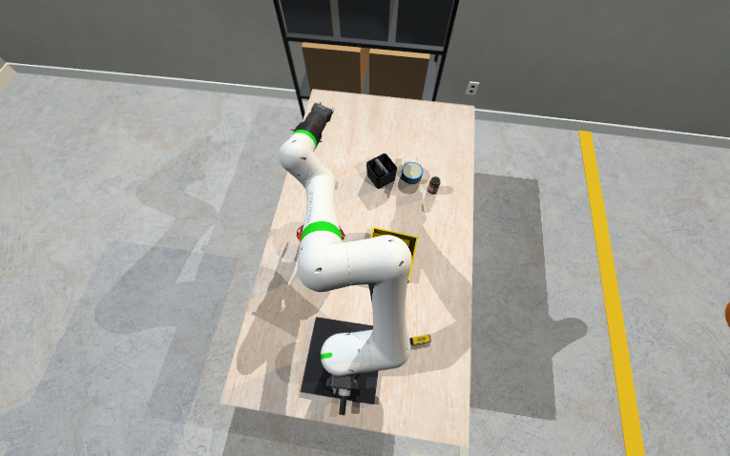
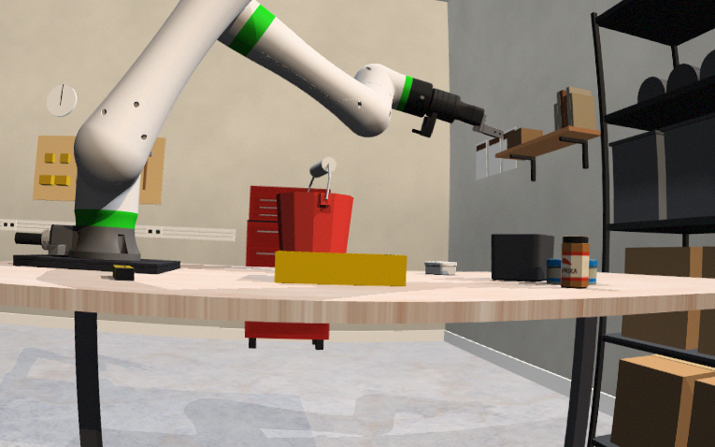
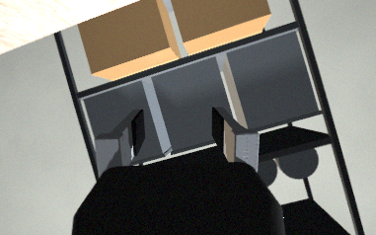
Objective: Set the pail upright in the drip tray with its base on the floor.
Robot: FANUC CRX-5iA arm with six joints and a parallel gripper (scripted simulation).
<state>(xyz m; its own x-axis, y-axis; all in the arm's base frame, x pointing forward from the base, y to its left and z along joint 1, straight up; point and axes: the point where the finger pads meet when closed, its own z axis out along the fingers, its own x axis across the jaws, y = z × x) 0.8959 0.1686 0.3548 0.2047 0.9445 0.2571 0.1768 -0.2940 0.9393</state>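
The red pail lies 460 mm behind my hand, 30 mm to the right of it and 220 mm below it. The rest, counted from my hand: small grey block: 130 mm behind, 30 mm to the left, 350 mm below; then spice jar: 110 mm behind, 490 mm to the right, 330 mm below; then yellow drip tray: 460 mm behind, 310 mm to the right, 350 mm below.
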